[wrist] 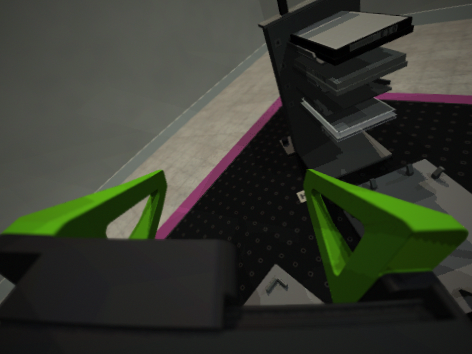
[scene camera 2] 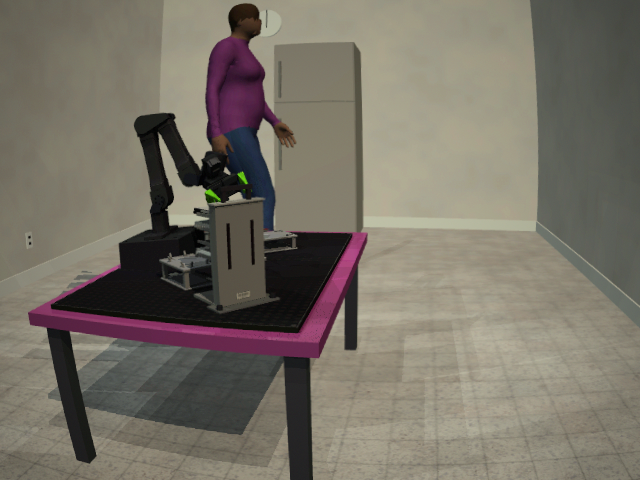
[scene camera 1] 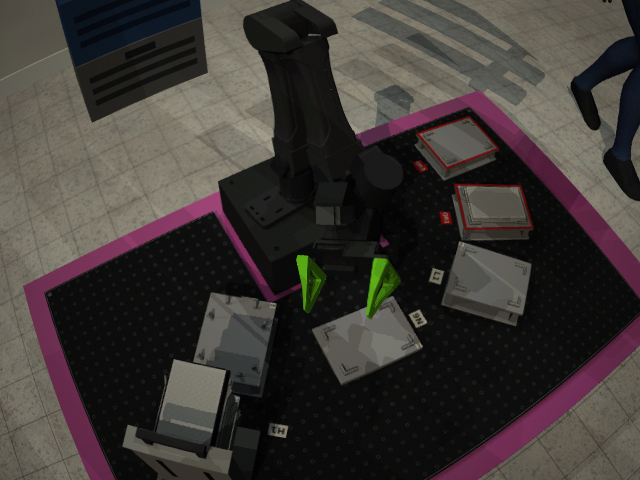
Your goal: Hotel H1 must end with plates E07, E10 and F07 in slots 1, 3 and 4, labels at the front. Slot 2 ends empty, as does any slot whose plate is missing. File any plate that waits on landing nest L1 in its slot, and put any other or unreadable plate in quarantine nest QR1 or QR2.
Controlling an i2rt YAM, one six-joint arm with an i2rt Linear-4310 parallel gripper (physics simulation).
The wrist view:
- my gripper: 235, 177
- grey nest N6: 278, 288
